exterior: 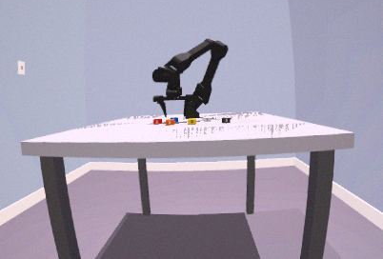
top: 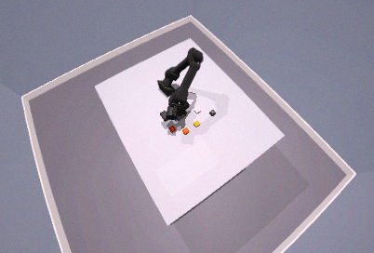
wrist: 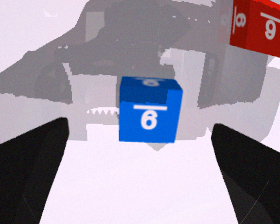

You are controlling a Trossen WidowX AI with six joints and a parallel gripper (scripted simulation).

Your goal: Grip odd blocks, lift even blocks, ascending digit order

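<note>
My gripper tip is 1 cm short of the blue block and 1 cm above it. Round my gripper tip: yellow block 12 cm ahead, 9 cm to the left, 1 cm below; then red block 7 cm ahead, 6 cm to the right, 1 cm below; then orange block 13 cm ahead, 1 cm to the left, 1 cm below.
</note>
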